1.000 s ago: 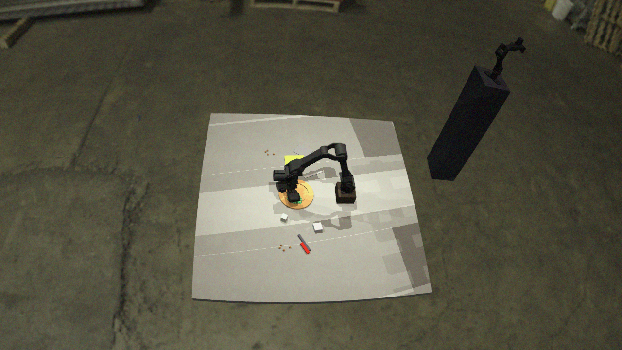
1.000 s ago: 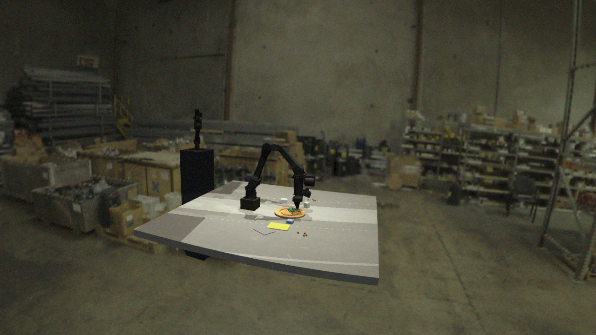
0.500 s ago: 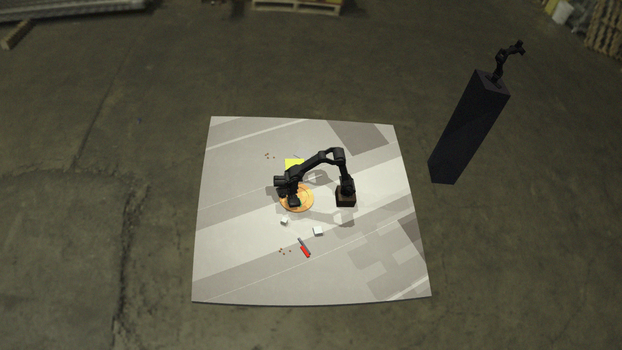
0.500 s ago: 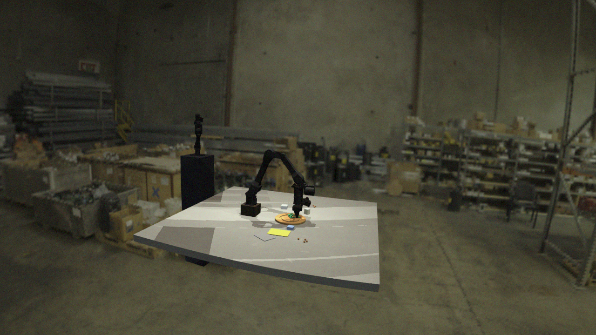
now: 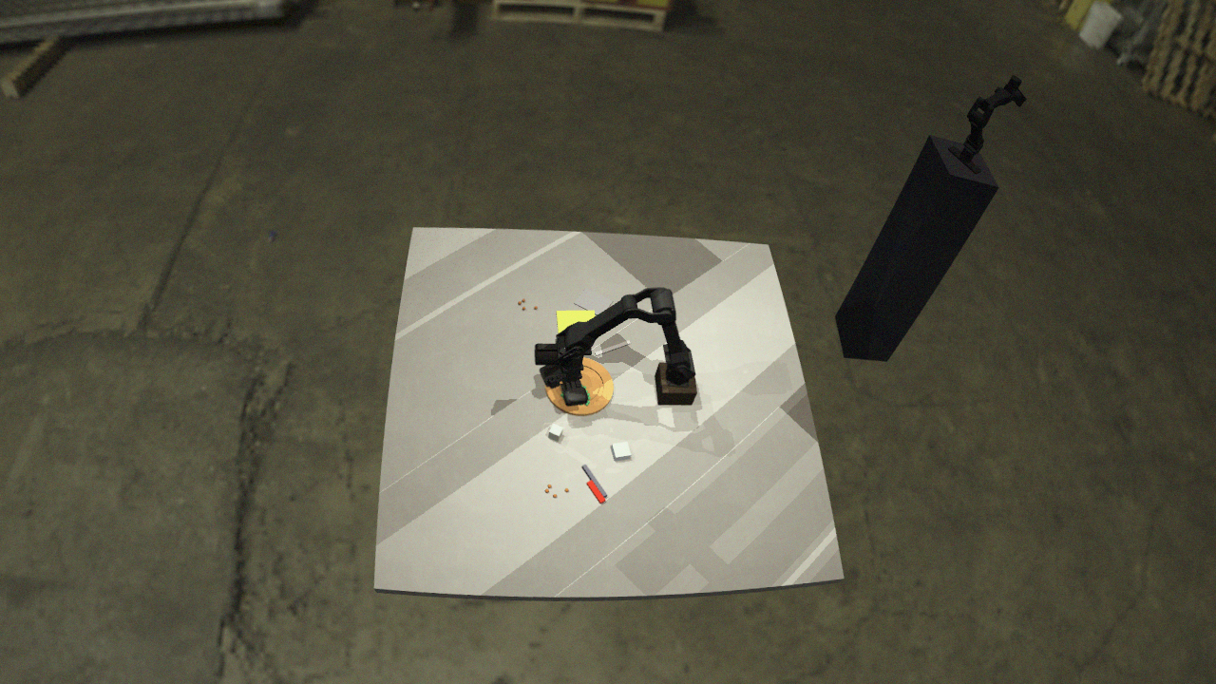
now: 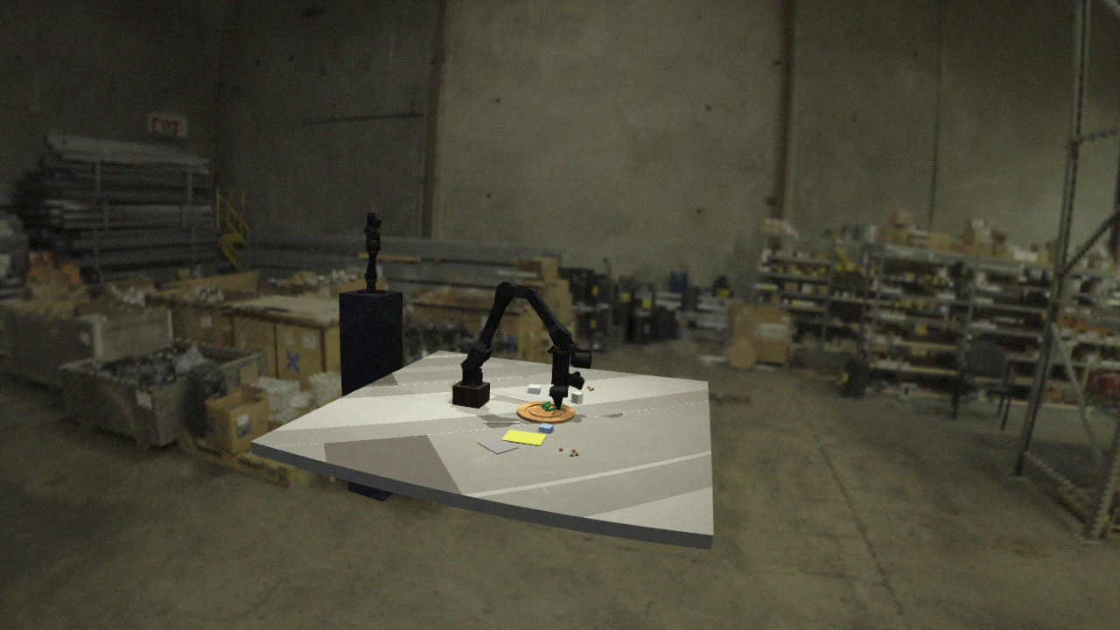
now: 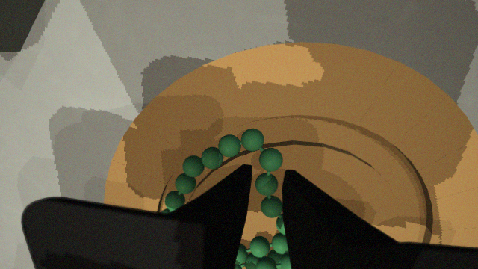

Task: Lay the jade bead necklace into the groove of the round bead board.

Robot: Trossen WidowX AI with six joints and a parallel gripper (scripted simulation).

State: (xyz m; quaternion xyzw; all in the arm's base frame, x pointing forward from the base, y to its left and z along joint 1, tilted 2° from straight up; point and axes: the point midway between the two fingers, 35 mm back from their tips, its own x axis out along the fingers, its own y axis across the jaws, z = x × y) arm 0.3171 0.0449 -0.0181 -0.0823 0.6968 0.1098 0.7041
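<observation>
Now: the cream cube 3 cm ahead of my gripper tip and 14 cm to the left of it. Round my gripper tip: yellow pad (2 cm behind, 27 cm to the right, 1 cm below); then white strip (14 cm behind, 18 cm to the right, 1 cm below); then blue block (2 cm ahead, 18 cm to the right, 1 cm below).
</observation>
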